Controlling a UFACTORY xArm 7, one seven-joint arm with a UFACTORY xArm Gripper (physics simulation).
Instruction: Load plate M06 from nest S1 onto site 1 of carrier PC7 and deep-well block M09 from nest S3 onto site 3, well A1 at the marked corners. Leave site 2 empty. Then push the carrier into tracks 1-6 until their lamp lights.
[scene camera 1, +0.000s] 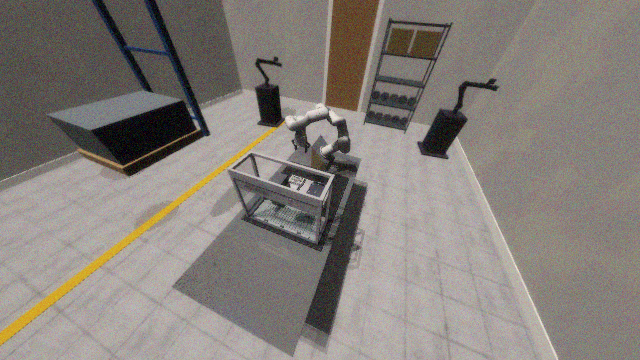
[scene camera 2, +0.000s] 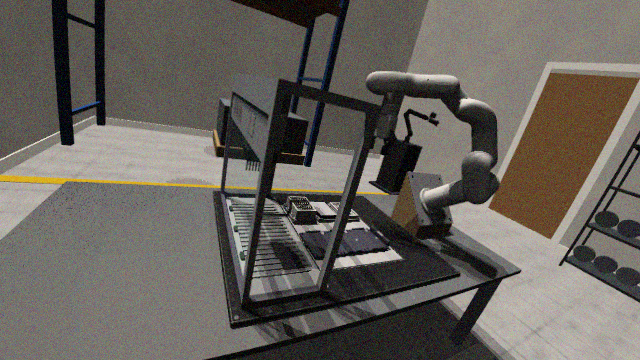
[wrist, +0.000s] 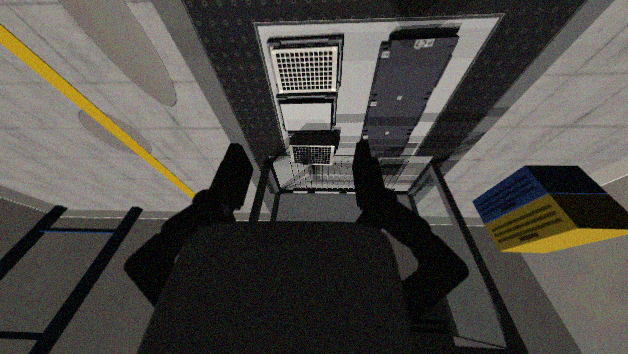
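My gripper is open and empty, high above the robot's end of the deck. The dark carrier lies flat outside the tracks, with no labware on it. Beside it is a row of three nests. A white gridded plate sits in the nest farthest from the tracks, a plain white plate in the middle one, and a tall dark-sided deep-well block in the one nearest the tracks. Labels and A1 marks are too small to read. No lit lamp can be made out.
A tall framed enclosure stands over the tracks, its posts and top beams between the nests and the far table end. The wooden-sided arm mount stands at the other end. A blue and yellow box shows at the right of the wrist view.
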